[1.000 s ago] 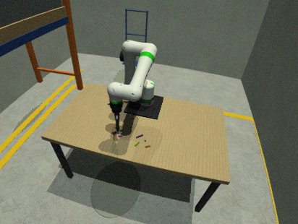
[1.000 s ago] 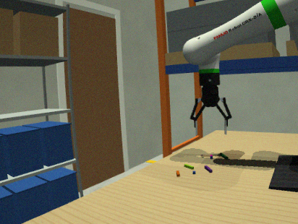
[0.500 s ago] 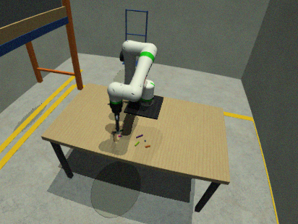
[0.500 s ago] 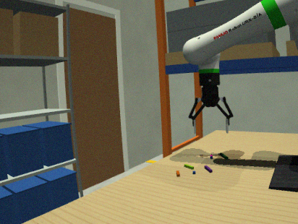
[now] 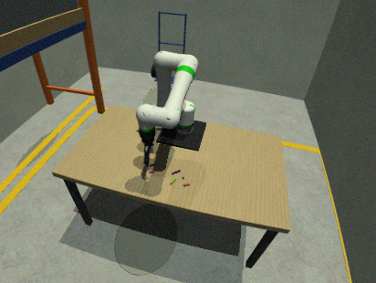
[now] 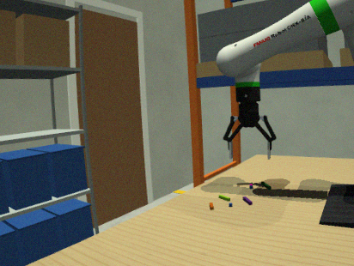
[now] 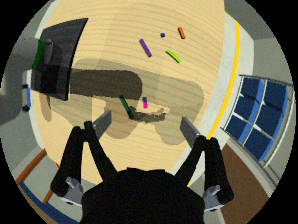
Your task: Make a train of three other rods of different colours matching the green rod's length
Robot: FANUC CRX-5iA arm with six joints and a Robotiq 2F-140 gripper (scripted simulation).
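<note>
My hand is 17 cm to the right of the lime rod, 12 cm above it and 2 cm short of it. Round my hand: green rod 12 cm below, 6 cm behind, 3 cm to the right; then purple rod 16 cm to the left, 12 cm below, 6 cm behind; then magenta rod 12 cm below.
</note>
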